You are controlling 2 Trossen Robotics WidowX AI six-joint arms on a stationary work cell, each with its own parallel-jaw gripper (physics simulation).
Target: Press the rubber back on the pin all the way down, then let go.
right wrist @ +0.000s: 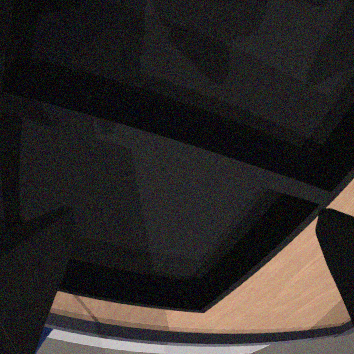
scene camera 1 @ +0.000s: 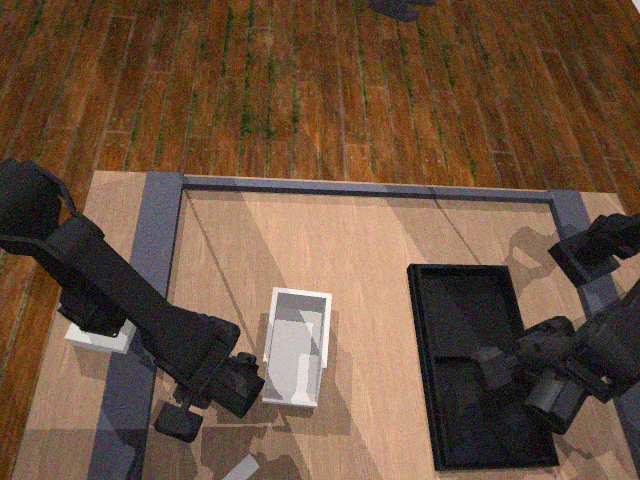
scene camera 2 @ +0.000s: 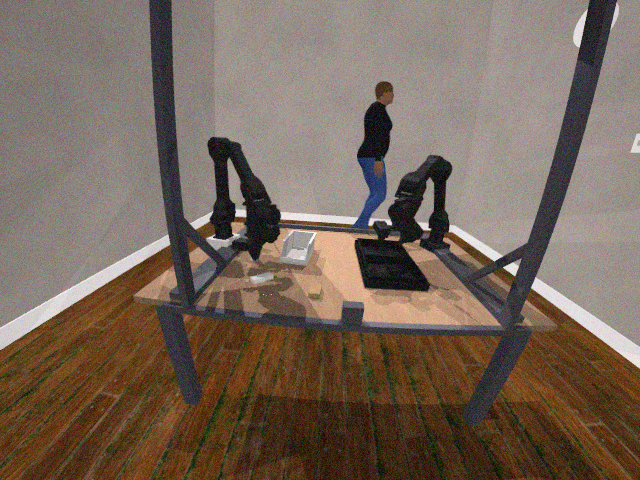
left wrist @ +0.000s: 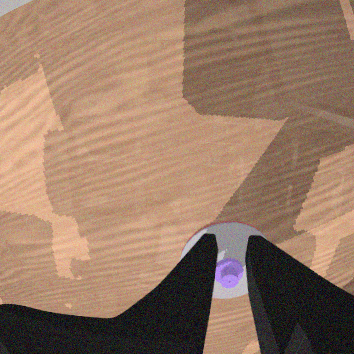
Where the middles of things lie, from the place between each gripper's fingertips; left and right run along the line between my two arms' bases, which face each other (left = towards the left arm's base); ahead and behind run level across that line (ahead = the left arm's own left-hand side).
Now: the white bin [scene camera 1: 296,348] 160 mm to the right of my left hand, 40 mm above it and 30 mm ahead of it. Also, from my left hand: black tray [scene camera 1: 458,309]: 490 mm to the right, 30 mm behind, 20 mm above.
Now: right hand 60 mm above the black tray. From my right hand the other things lie so: white bin: 330 mm to the left, 70 mm ahead, 40 mm below.
